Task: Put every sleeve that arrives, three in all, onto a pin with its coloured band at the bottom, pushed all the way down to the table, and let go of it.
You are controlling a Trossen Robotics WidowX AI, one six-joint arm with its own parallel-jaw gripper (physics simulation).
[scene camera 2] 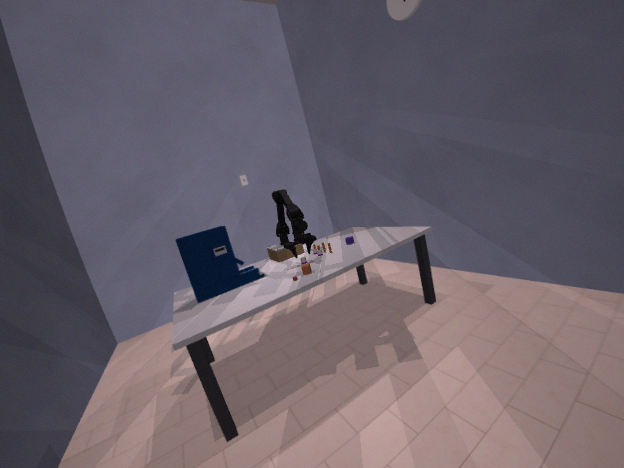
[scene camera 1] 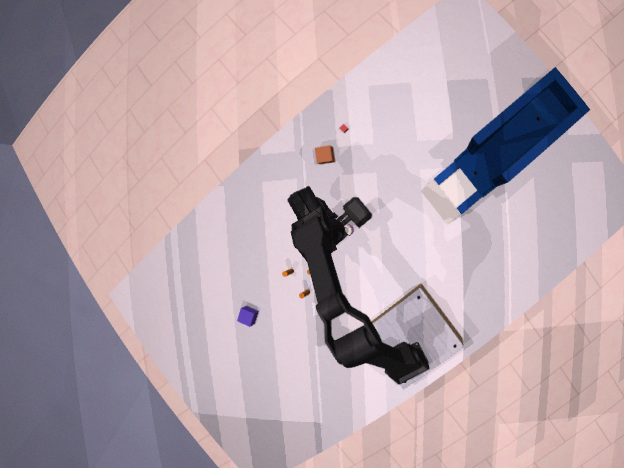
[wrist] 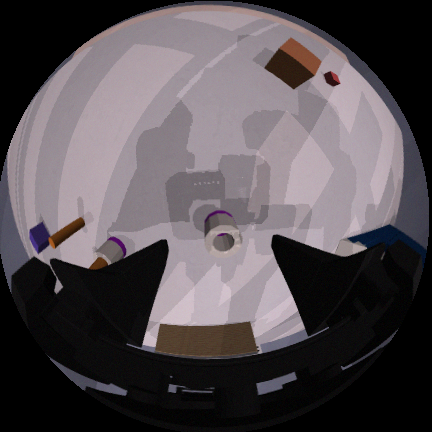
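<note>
A pale grey sleeve stands upright on the table, off the pins, its purple band at the bottom. My gripper is open and empty above it; in the wrist view the sleeve shows between the fingertips. Orange pins stand to the side, partly hidden by the arm in the first scene view. In the wrist view a sleeve sits around a pin, band down, the pin's top sticking out. In the second scene view two purple bands show low at the pins.
A purple cube lies beyond the pins. An orange-brown block and a small red cube lie opposite the arm's base. A blue chute and a wooden-walled box stand nearby.
</note>
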